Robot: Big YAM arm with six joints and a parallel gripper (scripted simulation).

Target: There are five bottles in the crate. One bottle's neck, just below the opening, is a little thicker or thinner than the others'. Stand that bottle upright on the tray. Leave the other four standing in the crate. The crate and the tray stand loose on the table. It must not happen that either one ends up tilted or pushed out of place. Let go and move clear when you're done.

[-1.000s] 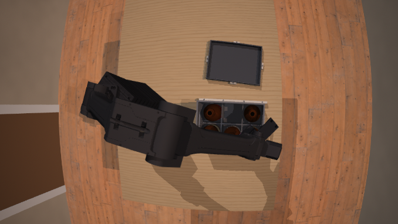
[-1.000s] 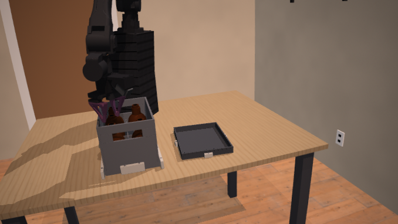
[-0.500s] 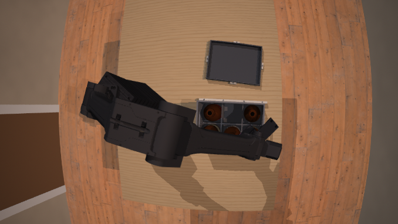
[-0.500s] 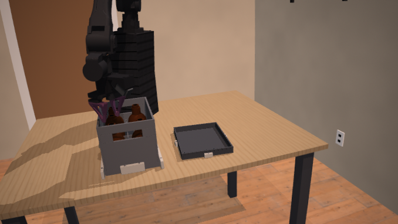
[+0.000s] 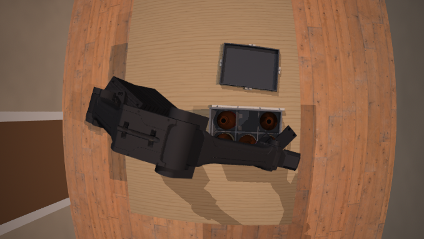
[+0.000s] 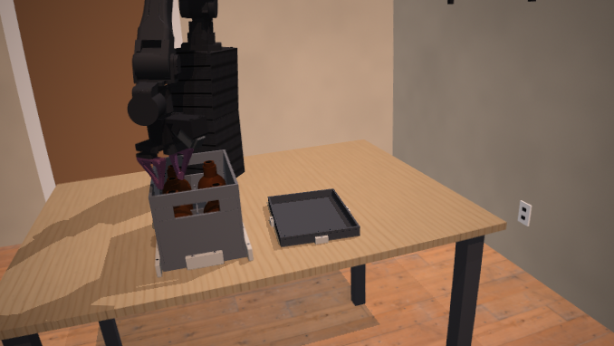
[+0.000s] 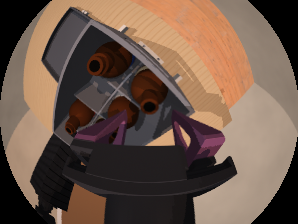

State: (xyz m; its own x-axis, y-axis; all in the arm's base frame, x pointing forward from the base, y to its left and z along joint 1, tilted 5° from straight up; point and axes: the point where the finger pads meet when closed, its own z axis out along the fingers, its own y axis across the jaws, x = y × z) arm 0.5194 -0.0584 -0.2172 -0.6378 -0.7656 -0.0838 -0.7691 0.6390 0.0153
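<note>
My hand is 100 mm past the grey crate, 100 mm above it and 40 mm to the right of it. The rest, counted from my hand: dark tray: 320 mm to the left, 180 mm below, 120 mm behind.
</note>
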